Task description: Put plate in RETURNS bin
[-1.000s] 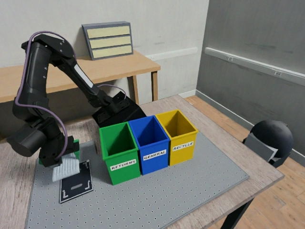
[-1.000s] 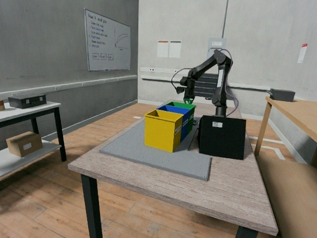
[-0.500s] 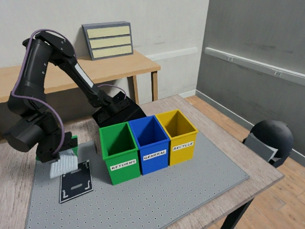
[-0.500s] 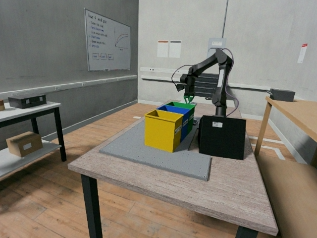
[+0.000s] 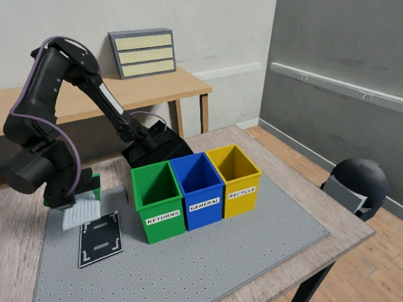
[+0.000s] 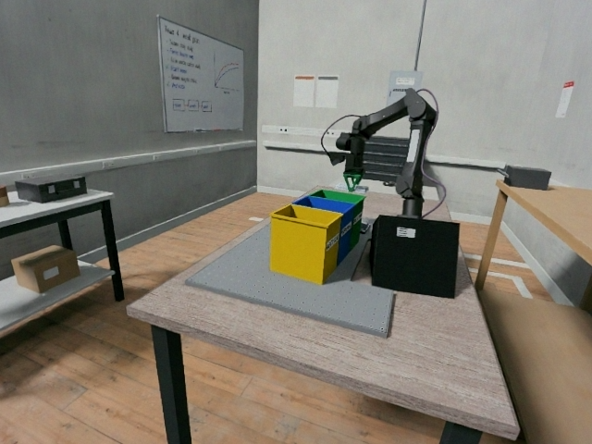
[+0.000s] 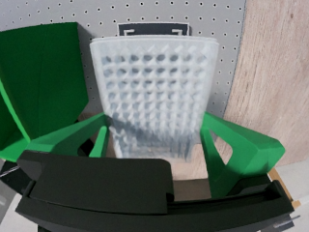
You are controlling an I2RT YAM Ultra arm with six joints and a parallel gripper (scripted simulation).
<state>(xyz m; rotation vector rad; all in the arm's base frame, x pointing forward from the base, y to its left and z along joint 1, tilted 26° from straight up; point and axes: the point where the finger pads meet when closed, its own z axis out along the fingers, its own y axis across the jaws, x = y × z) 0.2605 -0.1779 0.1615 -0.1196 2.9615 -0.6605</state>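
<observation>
Now: the green returns bin 21 cm to the left of my hand and 8 cm below it. From my hand the other things lie so: blue general bin (34 cm to the left, 8 cm below); then 96-well plate (1 cm ahead); then black plate nest N1 (17 cm below).
</observation>
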